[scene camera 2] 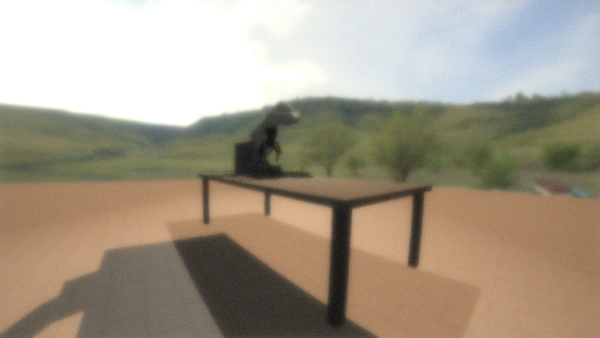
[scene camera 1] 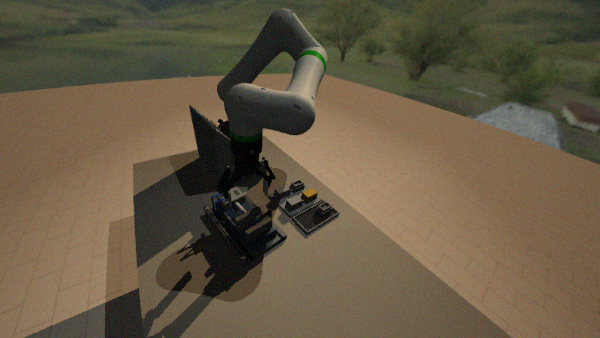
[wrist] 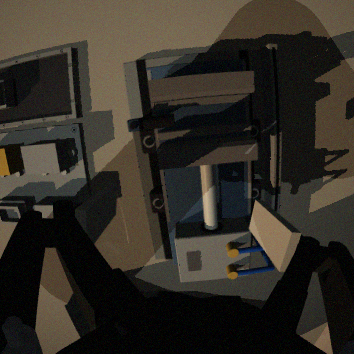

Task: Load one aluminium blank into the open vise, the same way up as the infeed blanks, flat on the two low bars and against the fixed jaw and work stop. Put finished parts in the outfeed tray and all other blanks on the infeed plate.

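My gripper is open and empty, low over the screw end of the vise, with a fingertip on either side. The vise's far jaw and movable jaw stand apart, and no blank shows between them. Shadow obscures the bars and work stop. Beside the vise, the infeed plate carries a grey blank, an orange block, a hollow-topped part and another grey blank, partly hidden by a finger in the wrist view. The outfeed tray holds a hollow-topped part.
The vise's pale end housing and blue-and-yellow fittings lie close to the right fingertip in the wrist view. A tall dark panel stands behind the gripper. Scene camera 2 shows the table and arm, blurred.
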